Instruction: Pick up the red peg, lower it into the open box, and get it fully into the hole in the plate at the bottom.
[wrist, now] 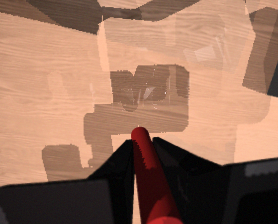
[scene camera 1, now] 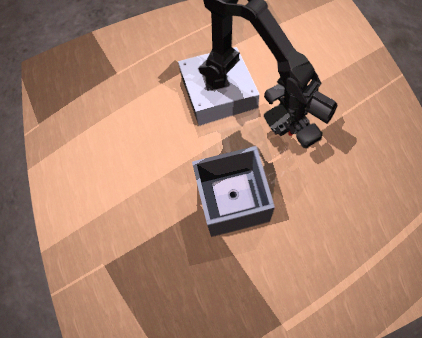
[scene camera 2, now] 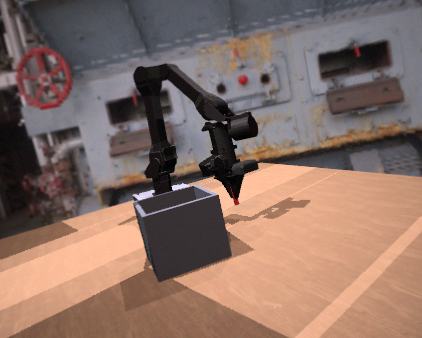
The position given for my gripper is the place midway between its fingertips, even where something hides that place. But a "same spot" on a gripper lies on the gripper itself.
Scene:
my gripper: wrist; scene camera 1 290, 130; scene camera 2
grey box: scene camera 1; scene camera 2; not seen in the wrist view (out of frame)
same spot on my gripper: (wrist: 195, 182) = (scene camera 2: 224, 180)
same spot on grey box: (scene camera 2: 182, 230) = (scene camera 1: 237, 222)

